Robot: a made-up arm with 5 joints. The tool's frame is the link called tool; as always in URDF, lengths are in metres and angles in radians. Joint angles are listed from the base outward.
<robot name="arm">
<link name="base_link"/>
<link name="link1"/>
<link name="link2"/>
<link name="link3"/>
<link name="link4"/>
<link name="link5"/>
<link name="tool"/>
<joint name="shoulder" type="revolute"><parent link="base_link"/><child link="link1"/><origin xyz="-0.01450 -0.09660 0.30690" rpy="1.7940 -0.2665 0.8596"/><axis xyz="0 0 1"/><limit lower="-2.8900" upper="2.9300"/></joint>
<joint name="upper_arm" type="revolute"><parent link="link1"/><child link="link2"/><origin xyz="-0.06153 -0.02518 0.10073" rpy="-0.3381 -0.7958 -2.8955"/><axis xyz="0 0 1"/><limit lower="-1.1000" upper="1.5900"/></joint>
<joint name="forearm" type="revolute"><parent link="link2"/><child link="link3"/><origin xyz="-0.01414 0.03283 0.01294" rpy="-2.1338 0.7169 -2.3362"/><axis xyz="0 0 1"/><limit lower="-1.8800" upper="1.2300"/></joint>
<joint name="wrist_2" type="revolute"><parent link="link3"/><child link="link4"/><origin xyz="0.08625 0.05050 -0.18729" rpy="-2.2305 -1.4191 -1.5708"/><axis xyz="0 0 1"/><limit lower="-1.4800" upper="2.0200"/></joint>
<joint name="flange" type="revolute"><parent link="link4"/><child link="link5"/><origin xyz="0.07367 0.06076 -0.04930" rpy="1.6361 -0.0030 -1.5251"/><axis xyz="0 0 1"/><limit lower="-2.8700" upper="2.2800"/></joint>
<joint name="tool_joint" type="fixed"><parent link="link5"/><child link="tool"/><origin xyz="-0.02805 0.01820 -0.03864" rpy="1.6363 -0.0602 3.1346"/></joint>
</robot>
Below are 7 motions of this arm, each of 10 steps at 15 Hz.
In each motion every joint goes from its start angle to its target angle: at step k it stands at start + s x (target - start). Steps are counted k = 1, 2, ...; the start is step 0. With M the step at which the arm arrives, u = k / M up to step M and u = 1 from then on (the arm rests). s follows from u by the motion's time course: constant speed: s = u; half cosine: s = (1 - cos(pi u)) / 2; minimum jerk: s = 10 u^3 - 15 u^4 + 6 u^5.
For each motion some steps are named. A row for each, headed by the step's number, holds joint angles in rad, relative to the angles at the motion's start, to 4 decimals.
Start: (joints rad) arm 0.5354 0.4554 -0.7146 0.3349 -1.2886
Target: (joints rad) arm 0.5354 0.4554 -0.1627 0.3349 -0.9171
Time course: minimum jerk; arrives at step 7
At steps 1, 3, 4, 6, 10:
1: 0.0000 0.0000 0.0128 0.0000 0.0086
3: 0.0000 0.0000 0.2030 0.0000 0.1367
4: 0.0000 0.0000 0.3489 0.0000 0.2348
6: 0.0000 0.0000 0.5391 0.0000 0.3629
10: 0.0000 0.0000 0.5519 0.0000 0.3715

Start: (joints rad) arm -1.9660 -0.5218 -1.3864 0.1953 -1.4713
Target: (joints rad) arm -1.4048 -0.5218 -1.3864 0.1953 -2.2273
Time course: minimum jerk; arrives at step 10
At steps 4, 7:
4: 0.1781 0.0000 0.0000 0.0000 -0.2400
7: 0.4697 0.0000 0.0000 0.0000 -0.6327

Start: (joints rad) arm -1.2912 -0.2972 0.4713 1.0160 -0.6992
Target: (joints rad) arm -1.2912 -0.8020 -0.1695 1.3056 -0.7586
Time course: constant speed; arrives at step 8
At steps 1, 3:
1: 0.0000 -0.0631 -0.0801 0.0362 -0.0074
3: 0.0000 -0.1893 -0.2403 0.1086 -0.0223

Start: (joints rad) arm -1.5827 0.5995 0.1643 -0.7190 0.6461
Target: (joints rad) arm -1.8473 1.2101 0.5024 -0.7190 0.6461
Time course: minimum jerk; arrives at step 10
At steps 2, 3, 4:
2: -0.0153 0.0354 0.0196 0.0000 0.0000
3: -0.0432 0.0996 0.0551 0.0000 0.0000
4: -0.0840 0.1938 0.1073 0.0000 0.0000

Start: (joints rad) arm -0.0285 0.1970 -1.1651 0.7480 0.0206
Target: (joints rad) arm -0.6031 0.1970 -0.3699 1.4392 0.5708
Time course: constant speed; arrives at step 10
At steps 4, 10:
4: -0.2298 0.0000 0.3181 0.2765 0.2201
10: -0.5746 0.0000 0.7952 0.6912 0.5502

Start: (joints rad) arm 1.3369 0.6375 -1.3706 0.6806 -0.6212
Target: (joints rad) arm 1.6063 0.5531 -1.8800 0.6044 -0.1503
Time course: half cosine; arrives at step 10
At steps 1, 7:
1: 0.0066 -0.0021 -0.0125 -0.0019 0.0115
7: 0.2139 -0.0670 -0.4044 -0.0605 0.3738

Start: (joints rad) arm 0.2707 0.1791 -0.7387 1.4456 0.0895
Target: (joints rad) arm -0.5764 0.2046 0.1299 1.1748 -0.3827
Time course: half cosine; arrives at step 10
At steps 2, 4, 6, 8, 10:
2: -0.0809 0.0024 0.0829 -0.0259 -0.0451
4: -0.2927 0.0088 0.3001 -0.0936 -0.1631
6: -0.5544 0.0167 0.5685 -0.1772 -0.3091
8: -0.7662 0.0231 0.7857 -0.2449 -0.4271
10: -0.8471 0.0255 0.8686 -0.2708 -0.4722

